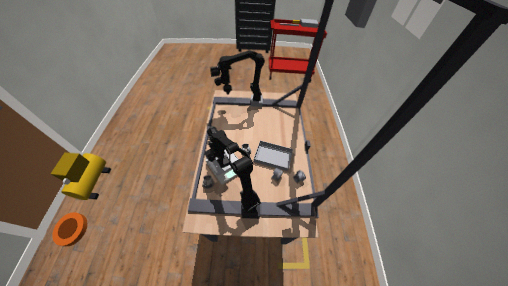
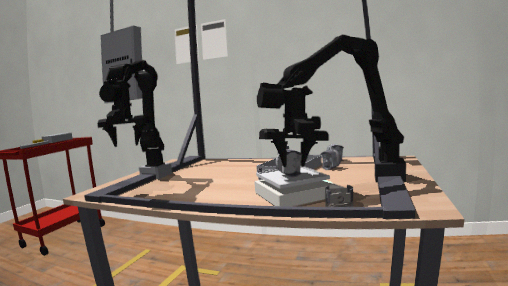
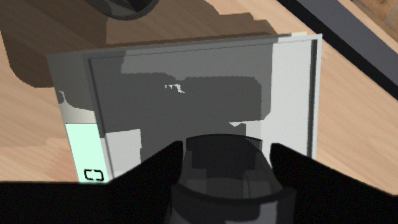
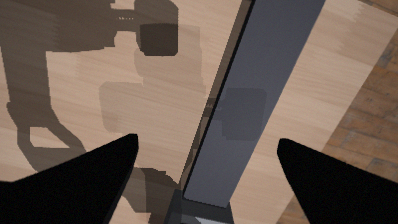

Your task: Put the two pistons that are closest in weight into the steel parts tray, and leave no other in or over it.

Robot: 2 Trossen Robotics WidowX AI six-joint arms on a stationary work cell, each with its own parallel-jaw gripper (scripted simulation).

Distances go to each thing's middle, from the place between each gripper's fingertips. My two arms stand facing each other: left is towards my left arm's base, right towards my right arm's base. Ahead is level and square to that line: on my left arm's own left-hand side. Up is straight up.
The scale plate (image 2: 275,177) lies 7 cm below my left hand, 2 cm behind it and 1 cm to the right of it. The rest, counted from my left hand: steel parts tray (image 1: 269,154): 35 cm behind, 11 cm below, 10 cm to the right; white scale (image 2: 296,195): 9 cm below, 2 cm behind, 1 cm to the right.
Right now the scale plate is 56 cm to the left of my right hand, 14 cm below it and 4 cm behind it. The rest, counted from my right hand: steel parts tray (48 cm to the left, 37 cm behind, 19 cm below); then white scale (57 cm to the left, 16 cm below, 5 cm behind).
